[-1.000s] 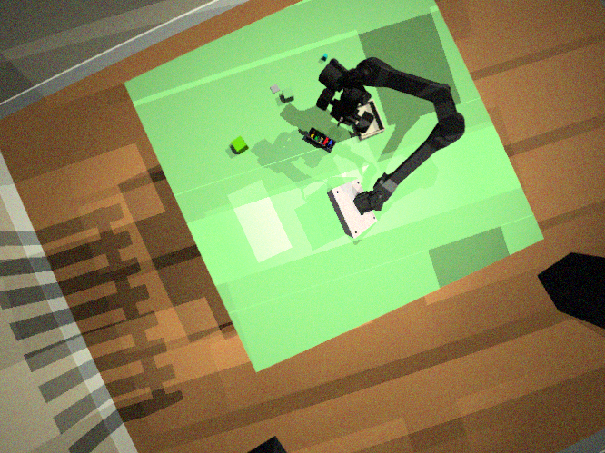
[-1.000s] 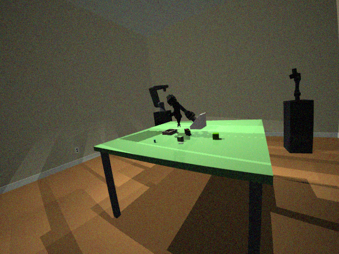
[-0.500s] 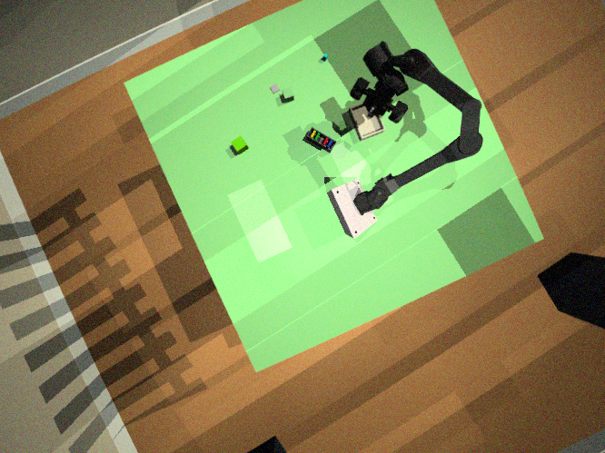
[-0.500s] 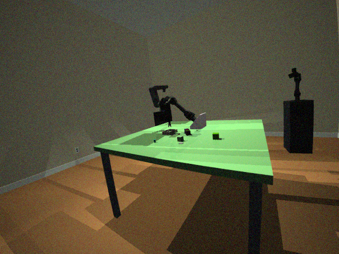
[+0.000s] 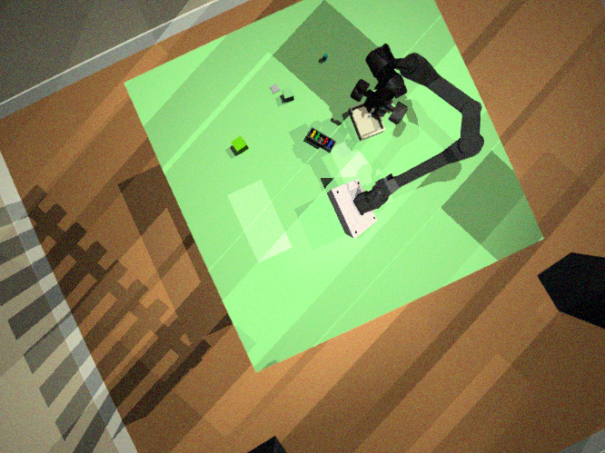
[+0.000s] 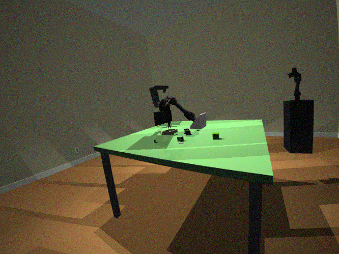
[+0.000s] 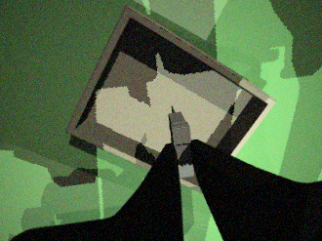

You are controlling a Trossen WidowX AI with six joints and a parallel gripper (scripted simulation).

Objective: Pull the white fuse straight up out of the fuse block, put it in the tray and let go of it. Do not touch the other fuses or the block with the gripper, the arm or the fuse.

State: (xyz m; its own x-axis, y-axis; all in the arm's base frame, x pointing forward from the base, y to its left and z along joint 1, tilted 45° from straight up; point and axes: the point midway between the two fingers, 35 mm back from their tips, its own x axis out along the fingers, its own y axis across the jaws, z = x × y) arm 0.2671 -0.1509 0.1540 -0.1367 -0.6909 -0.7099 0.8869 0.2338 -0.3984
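Now: the white fuse 10 mm below my gripper tip. Round my gripper tip: blue fuse (10 mm behind, 180 mm to the left, 50 mm below); tray (80 mm below); red fuse (10 mm ahead, 190 mm to the left, 50 mm below).
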